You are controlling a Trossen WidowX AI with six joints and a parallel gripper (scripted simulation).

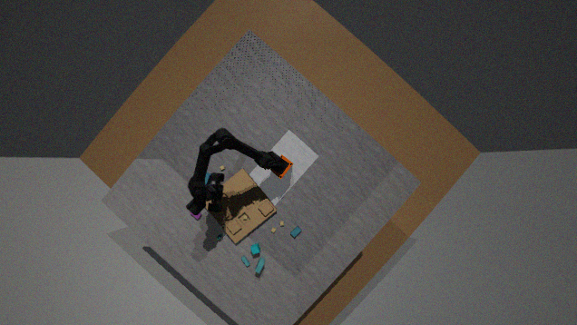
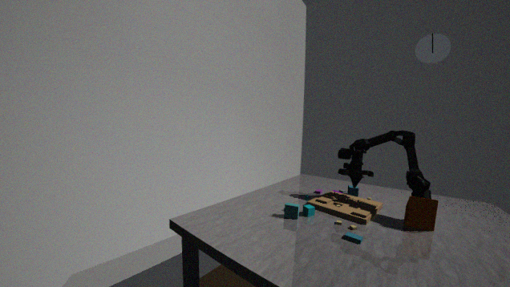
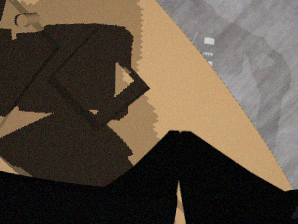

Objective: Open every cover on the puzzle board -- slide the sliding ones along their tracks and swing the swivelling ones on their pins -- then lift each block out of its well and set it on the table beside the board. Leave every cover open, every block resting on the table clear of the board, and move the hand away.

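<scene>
My gripper tip is now 3 cm short of the tan puzzle board, 14 cm to the right of it and 6 cm above it. From my gripper tip the other things lie so: flat teal block: 4 cm behind, 45 cm to the left, 7 cm below.
</scene>
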